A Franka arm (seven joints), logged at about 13 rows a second.
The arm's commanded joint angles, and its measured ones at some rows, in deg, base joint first. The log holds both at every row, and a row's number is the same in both.
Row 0, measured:
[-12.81, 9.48, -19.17, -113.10, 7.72, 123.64, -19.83]
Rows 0 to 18, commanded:
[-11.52, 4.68, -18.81, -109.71, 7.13, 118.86, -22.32]
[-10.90, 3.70, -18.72, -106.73, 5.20, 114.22, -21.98]
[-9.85, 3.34, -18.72, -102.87, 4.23, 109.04, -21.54]
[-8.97, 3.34, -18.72, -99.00, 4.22, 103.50, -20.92]
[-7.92, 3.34, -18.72, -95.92, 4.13, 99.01, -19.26]
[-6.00, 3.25, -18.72, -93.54, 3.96, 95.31, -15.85]
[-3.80, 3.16, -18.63, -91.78, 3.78, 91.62, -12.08]
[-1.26, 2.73, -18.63, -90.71, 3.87, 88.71, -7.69]
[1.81, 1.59, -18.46, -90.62, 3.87, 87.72, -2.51]
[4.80, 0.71, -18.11, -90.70, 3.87, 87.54, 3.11]
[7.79, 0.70, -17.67, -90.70, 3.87, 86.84, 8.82]
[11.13, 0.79, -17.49, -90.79, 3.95, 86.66, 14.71]
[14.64, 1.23, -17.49, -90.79, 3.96, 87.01, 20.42]
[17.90, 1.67, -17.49, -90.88, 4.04, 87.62, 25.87]
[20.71, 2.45, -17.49, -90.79, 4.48, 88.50, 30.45]
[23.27, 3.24, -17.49, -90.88, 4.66, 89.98, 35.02]
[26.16, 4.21, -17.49, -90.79, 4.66, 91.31, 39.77]
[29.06, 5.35, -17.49, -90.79, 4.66, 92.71, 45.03]
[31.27, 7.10, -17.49, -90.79, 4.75, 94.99, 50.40]
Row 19, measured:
[25.92, 3.43, -16.75, -91.69, 4.97, 91.10, 38.89]
